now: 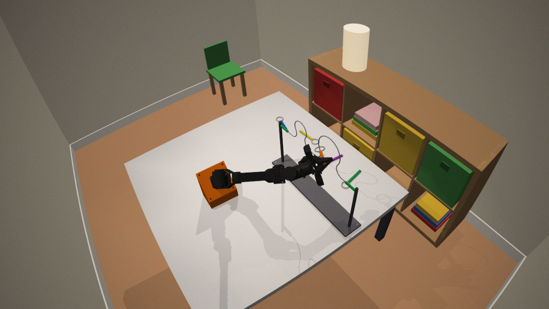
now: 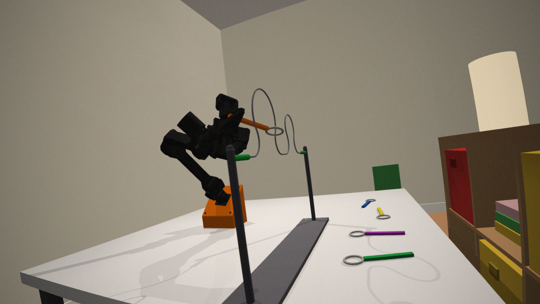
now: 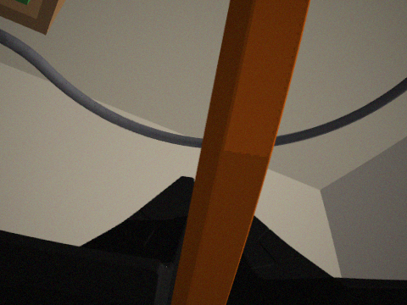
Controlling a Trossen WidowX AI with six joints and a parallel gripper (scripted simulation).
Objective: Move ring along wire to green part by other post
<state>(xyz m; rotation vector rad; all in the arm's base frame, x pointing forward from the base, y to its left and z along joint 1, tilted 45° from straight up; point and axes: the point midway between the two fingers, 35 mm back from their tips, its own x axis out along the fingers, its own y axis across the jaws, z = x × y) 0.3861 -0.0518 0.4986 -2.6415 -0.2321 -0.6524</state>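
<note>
Right now the ring with orange handle is 9 cm to the left of my gripper tip and 4 cm below it. Round my gripper tip: purple-handled ring 21 cm ahead, 31 cm to the left, 40 cm below; green-handled ring 23 cm ahead, 12 cm to the left, 40 cm below.
</note>
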